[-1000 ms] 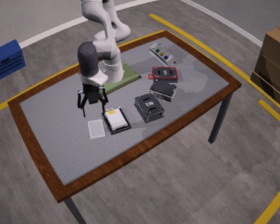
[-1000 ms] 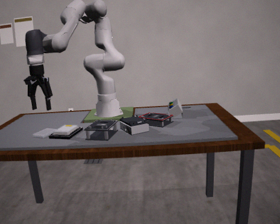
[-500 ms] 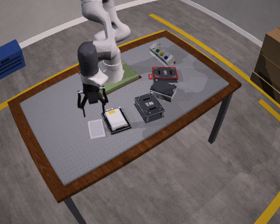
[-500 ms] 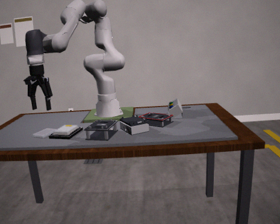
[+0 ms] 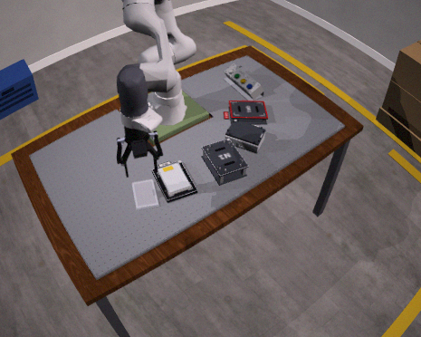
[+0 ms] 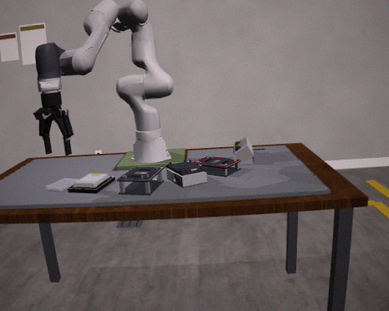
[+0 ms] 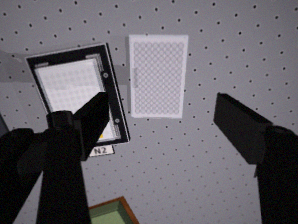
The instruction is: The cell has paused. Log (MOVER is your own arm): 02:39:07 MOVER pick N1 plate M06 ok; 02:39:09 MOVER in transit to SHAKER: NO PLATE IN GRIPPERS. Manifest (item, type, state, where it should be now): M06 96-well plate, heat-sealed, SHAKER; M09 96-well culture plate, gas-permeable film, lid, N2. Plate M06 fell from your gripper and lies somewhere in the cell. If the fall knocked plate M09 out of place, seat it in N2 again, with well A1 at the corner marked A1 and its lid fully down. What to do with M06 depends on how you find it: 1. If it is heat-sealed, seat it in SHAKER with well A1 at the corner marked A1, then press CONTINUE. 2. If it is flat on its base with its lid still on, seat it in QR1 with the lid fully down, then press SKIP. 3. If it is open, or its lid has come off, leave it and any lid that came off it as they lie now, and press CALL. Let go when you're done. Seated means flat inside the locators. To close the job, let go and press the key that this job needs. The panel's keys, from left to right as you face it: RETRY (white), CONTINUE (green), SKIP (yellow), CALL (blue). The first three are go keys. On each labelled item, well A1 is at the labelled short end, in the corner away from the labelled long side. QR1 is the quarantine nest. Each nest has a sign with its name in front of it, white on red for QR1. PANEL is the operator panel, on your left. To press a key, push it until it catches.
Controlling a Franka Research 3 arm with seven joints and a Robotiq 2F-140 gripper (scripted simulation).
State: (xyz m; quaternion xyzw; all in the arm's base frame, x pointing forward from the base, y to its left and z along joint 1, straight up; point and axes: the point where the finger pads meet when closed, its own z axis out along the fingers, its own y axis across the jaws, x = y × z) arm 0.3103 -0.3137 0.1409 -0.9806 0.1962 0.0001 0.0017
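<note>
Right now my hand is 15 cm above the heat-sealed plate. From my hand the other things lie so: blue call key: 70 cm to the left, 22 cm behind, 9 cm below; then yellow skip key: 71 cm to the left, 27 cm behind, 9 cm below; then dark nest N1: 33 cm to the left, 10 cm below, 6 cm ahead.
</note>
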